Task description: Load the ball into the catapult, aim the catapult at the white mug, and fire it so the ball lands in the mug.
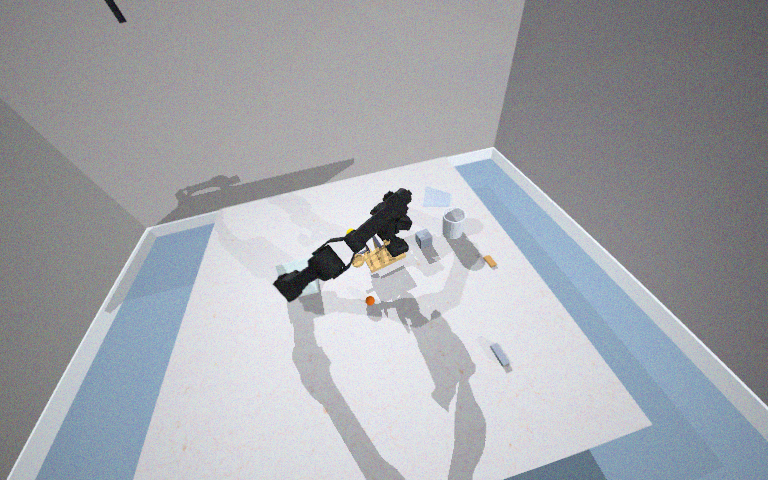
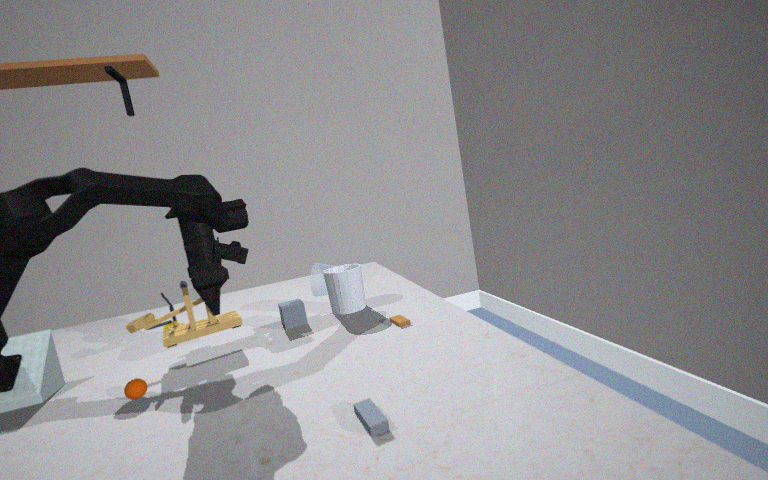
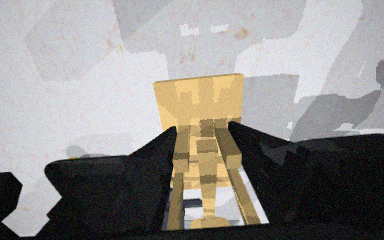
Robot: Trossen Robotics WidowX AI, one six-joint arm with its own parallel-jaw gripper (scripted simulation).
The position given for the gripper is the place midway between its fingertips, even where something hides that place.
Note:
In view: the gripper (image 2: 215, 312), a wooden catapult (image 2: 179, 332) and a flat grey block (image 2: 372, 418).
The wooden catapult shows as well in image 1 (image 1: 379, 258) and in image 3 (image 3: 206, 157). The gripper shows as well in image 1 (image 1: 390, 249) and in image 3 (image 3: 202, 128). Image 3 does not show the flat grey block: it is out of frame.

